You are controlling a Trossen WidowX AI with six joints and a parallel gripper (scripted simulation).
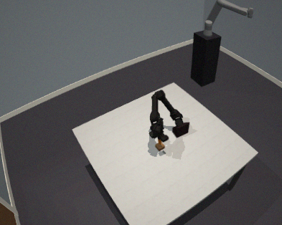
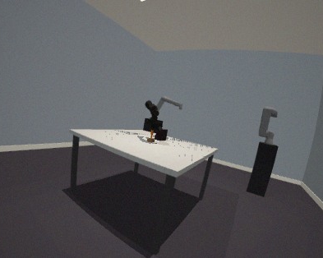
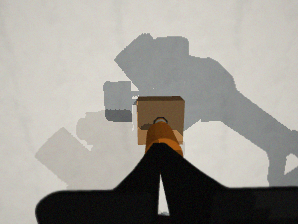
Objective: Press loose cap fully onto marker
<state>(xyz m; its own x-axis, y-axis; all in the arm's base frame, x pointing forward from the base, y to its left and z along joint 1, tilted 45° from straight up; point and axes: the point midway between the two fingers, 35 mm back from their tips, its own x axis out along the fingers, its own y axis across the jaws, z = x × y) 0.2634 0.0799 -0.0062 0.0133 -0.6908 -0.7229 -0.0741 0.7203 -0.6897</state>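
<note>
The orange cap is 1 cm behind my gripper tip and 2 cm below it. From my gripper tip the other things lie so: holder block (2 cm behind, 1 cm to the right, 11 cm below).
</note>
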